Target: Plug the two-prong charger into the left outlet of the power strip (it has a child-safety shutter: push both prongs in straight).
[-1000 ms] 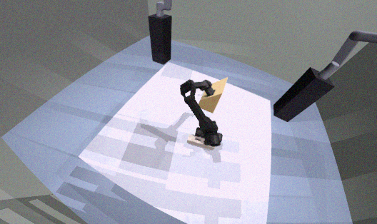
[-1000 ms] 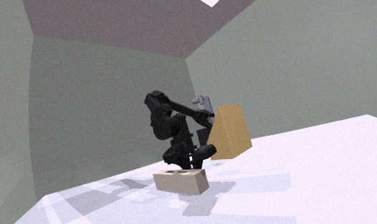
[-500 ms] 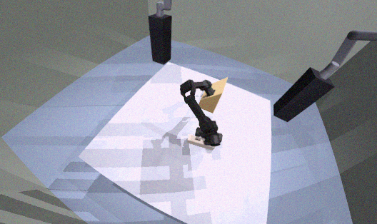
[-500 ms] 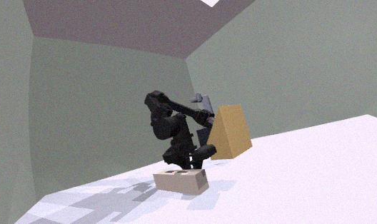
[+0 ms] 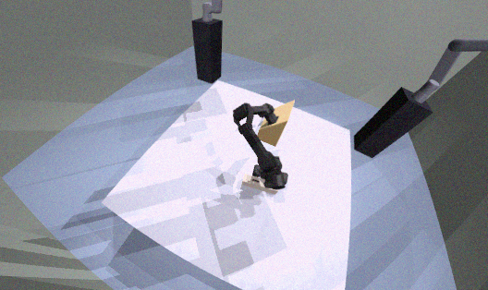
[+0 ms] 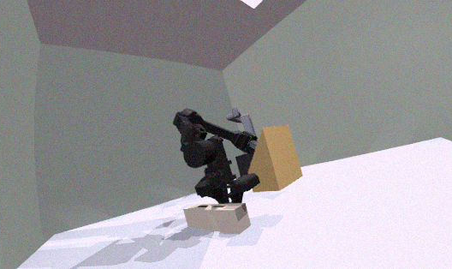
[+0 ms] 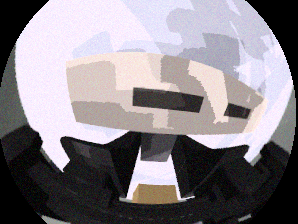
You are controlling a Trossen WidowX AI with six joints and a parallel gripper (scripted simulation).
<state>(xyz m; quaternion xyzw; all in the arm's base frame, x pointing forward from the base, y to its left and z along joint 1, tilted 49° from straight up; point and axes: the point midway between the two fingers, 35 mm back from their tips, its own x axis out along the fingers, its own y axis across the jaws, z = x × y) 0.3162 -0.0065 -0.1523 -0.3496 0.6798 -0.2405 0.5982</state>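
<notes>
Now: gripper tip 20 mm short of the dark two-prong charger and 10 mm below it.
</notes>
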